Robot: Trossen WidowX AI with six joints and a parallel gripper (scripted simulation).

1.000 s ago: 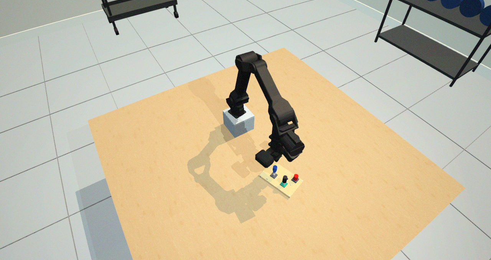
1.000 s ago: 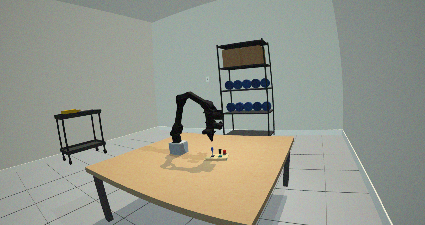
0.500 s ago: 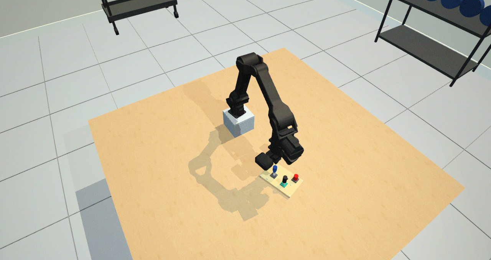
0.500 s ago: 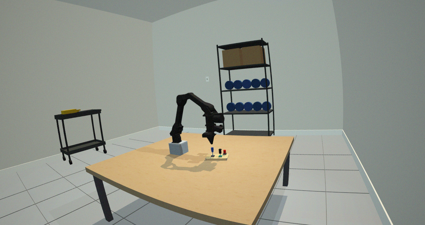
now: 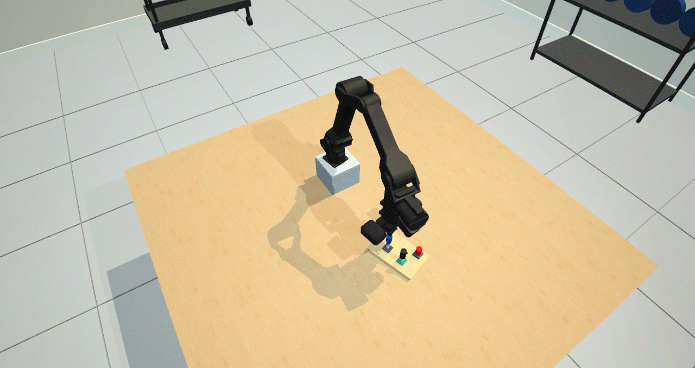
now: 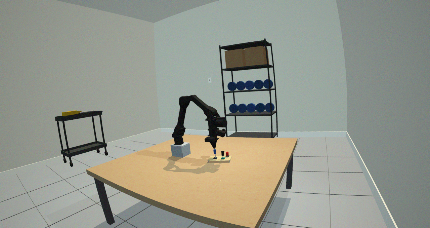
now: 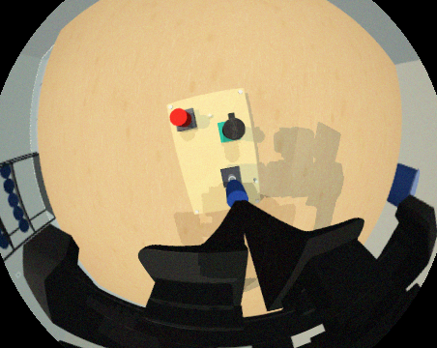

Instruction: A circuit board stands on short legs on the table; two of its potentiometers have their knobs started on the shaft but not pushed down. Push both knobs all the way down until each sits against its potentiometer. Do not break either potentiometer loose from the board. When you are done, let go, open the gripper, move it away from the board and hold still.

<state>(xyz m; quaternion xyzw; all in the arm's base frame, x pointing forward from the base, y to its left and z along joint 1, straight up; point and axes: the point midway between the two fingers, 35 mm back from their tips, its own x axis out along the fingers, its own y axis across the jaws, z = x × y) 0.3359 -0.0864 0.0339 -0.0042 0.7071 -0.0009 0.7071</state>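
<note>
The blue knob is 3 cm below my gripper tip.
</note>
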